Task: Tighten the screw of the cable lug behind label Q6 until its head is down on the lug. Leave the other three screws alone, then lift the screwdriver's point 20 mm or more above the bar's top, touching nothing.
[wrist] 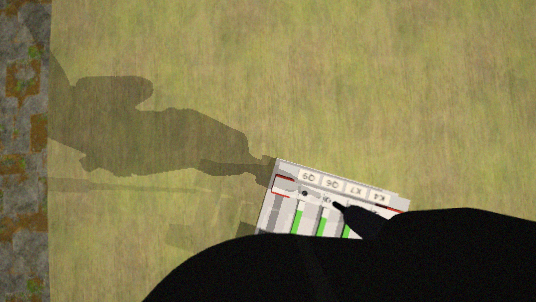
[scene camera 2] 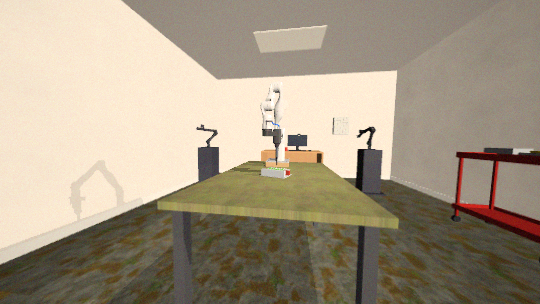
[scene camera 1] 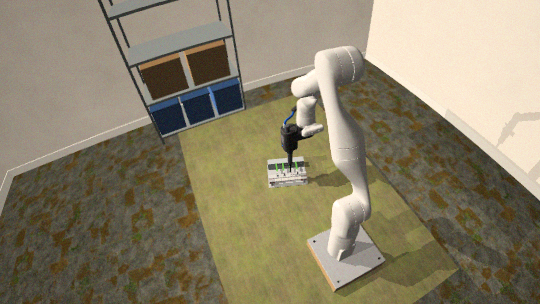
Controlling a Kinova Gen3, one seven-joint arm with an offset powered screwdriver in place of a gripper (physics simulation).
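Frame: origin at the arm's base, x right, y back, z down, level; centimetres.
Where they show: hand, tool point: (wrist: 334, 203) (scene camera 2: 276, 165) (scene camera 1: 290, 171); arm's base, link origin: (scene camera 2: 280, 160) (scene camera 1: 339, 248).
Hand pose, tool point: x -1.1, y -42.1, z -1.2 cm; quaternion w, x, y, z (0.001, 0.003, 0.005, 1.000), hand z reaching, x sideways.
Observation:
Each offset is from my tool point to the top centre of the thing. "pt": to the spot under its first point. Level surfaces: height alone.
The white terminal block @[dx -0.1, dy -3.8, dz +1.6 cm] (scene camera 1: 288, 183) (scene camera 2: 273, 173) (wrist: 265, 215) stands on the table. Labels Q9 @[dx +2.5, dy +3.2, dz +2.3 cm] (wrist: 308, 177), Q6 @[pt dx -0.5, dy +2.2, dz +2.3 cm] (wrist: 332, 183), X7 @[pt dx -3.5, dy +1.1, dz +2.3 cm] (wrist: 355, 190) and K4 @[pt dx -6.6, dy +0.2, dz +2.3 cm] (wrist: 379, 196) show upside down in the wrist view. The screw behind Q6 @[dx +0.2, dy +0.1, dz +1.7 cm] (wrist: 327, 199) looks light grey; the dark screw behind Q9 @[dx +3.2, dy +1.1, dz +1.5 cm] (wrist: 304, 193) is to its left. My screwdriver (scene camera 1: 290, 170) (scene camera 2: 277, 164) (wrist: 335, 203) points down over the block. In the wrist view its point shows just right of the Q6 screw; contact and height cannot be told. The screwdriver hides the X7 screw. It has no fingers.
The block and my arm's base plate (scene camera 1: 320, 246) stand on the green-brown table @[dz +6.6 cm] (scene camera 1: 240, 235) (scene camera 2: 280, 197). Green strips @[pt dx +4.3, dy -2.3, dz +1.6 cm] (wrist: 297, 221) run across the block beside the lugs. A shelf unit (scene camera 1: 180, 41) with boxes stands beyond the table. A red cart (scene camera 2: 475, 154) is at the right.

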